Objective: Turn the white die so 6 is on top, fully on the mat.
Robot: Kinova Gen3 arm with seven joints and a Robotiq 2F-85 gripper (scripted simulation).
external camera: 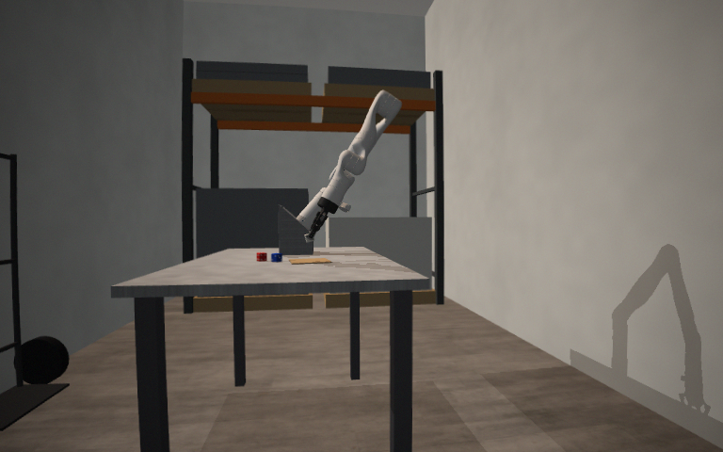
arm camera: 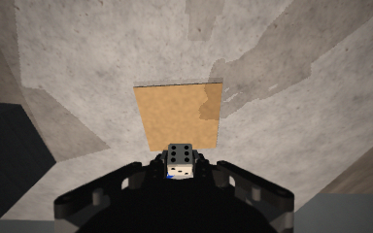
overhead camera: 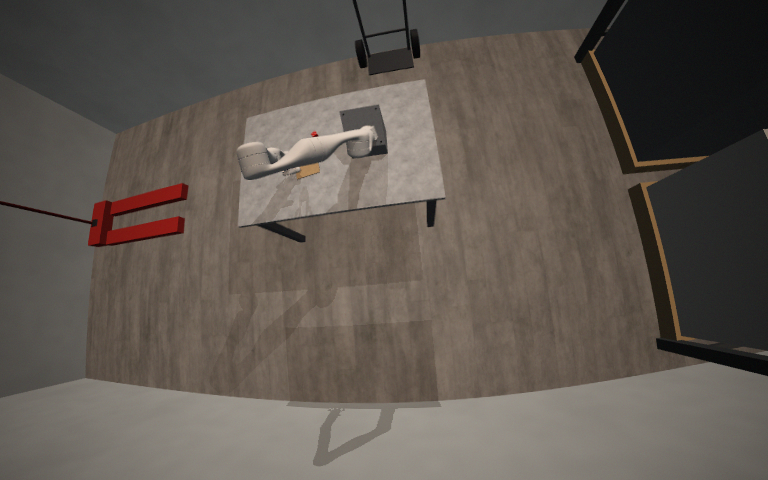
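Right now the tan mat is 100 mm below my hand and 10 mm to the right of it. The rest, counted from my hand: red die: 180 mm to the right, 80 mm below, 80 mm behind; blue die: 120 mm to the right, 80 mm below, 40 mm behind; white die: 10 mm to the right, 10 mm below.
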